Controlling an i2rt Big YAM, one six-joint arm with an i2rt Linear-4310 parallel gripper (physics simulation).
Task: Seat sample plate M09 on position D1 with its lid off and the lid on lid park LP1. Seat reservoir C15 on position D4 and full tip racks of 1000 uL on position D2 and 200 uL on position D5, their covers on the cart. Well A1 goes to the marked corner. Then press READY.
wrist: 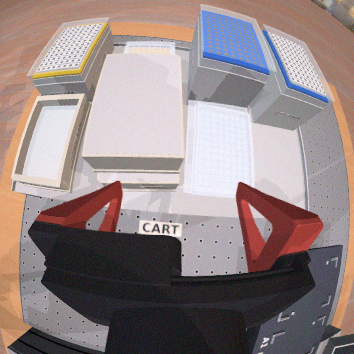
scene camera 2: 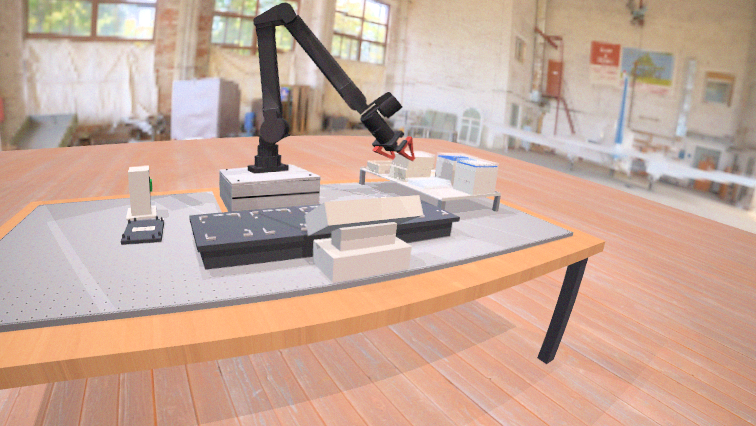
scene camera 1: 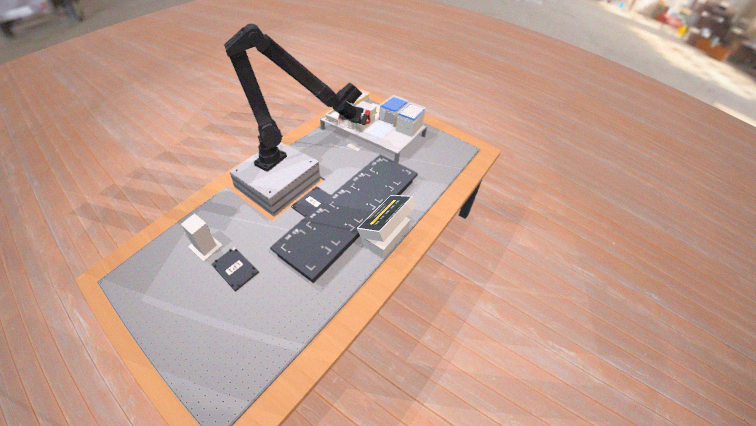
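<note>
My gripper [scene camera 1: 365,118] [scene camera 2: 402,157] [wrist: 178,187] is open and empty, tilted down above the near edge of the cart [scene camera 1: 397,141] [scene camera 2: 466,196] [wrist: 281,150]. In the wrist view, a clear plate [wrist: 220,145] lies flat on the cart, right of a beige stacked box [wrist: 134,105]. An open beige reservoir [wrist: 49,142] stands at the left. A full blue-topped tip rack [wrist: 235,41] and a blue-edged rack with white tips [wrist: 300,65] stand at the right, both covered. The dark deck [scene camera 1: 312,256] [scene camera 2: 238,232] bears no labware. Lid park LP1 [scene camera 1: 235,268] [scene camera 2: 142,229] is bare. Labware codes are unreadable.
A yellow-edged tip rack [wrist: 71,50] stands at the cart's back left; another plate [wrist: 150,46] is partly hidden behind the beige box. A display unit [scene camera 1: 385,214] [scene camera 2: 365,211] stands at the deck's front. A beige post [scene camera 1: 198,235] [scene camera 2: 139,191] with a green button stands beside LP1.
</note>
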